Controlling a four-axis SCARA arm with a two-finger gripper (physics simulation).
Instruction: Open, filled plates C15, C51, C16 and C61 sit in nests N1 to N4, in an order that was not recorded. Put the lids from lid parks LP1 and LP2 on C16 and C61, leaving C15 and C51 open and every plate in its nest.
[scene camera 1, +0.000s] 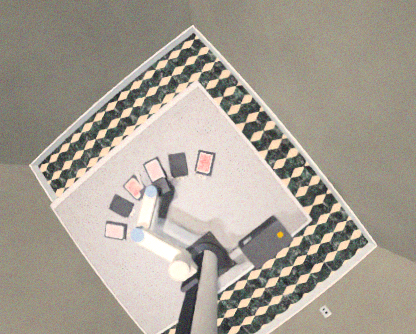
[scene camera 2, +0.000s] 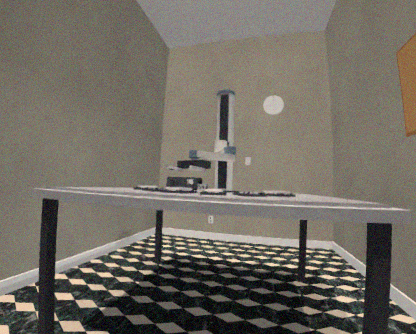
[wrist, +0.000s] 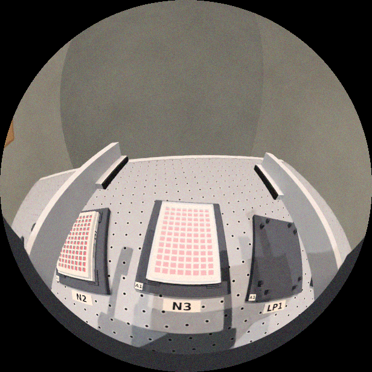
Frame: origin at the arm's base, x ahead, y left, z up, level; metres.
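Where they show: gripper, fingertip midpoint: (scene camera 1: 146, 166) (scene camera 2: 177, 167); arm's base, link origin: (scene camera 1: 206, 259).
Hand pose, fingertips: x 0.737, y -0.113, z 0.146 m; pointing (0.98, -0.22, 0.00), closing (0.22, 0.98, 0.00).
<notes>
Things, the pixels of their top centre, and the offset from my fingertips. "pt": a spot on its surface instead.
- Lid park LP1, top centre: (scene camera 1: 177, 164) dx -0.097, dy -0.148, dz -0.113 m
- N1 plate, top centre: (scene camera 1: 114, 231) dx -0.177, dy +0.508, dz -0.105 m
- N4 plate, top centre: (scene camera 1: 204, 162) dx -0.204, dy -0.301, dz -0.107 m
- dark box, surface spot: (scene camera 1: 265, 242) pt dx -0.837, dy -0.286, dz -0.018 m
My gripper (scene camera 1: 161, 185) (scene camera 2: 186, 168) (wrist: 192, 151) is open and empty, raised above the N3 area. In the wrist view, nest N3 (wrist: 144, 270) holds a plate (scene camera 1: 154, 170) (wrist: 185, 242) with pale pink wells, which looks covered by a clear lid. Nest N2 (wrist: 105, 250) holds a plate (scene camera 1: 133, 187) (wrist: 77, 247) with redder wells and no lid seen; its side label is unreadable. Lid park LP1 (scene camera 1: 178, 165) (wrist: 277, 255) is bare. Another dark park, LP2 (scene camera 1: 121, 205), also looks bare. The N1 plate (scene camera 1: 116, 230) looks pale, the N4 plate (scene camera 1: 204, 162) redder.
The nests and parks lie in an arc on the perforated table (scene camera 1: 240, 185) (scene camera 2: 320, 207) (wrist: 185, 185). The arm's column (scene camera 1: 210, 280) (scene camera 2: 225, 120) stands behind them. A dark box (scene camera 1: 265, 242) with an orange mark sits at the table's edge.
</notes>
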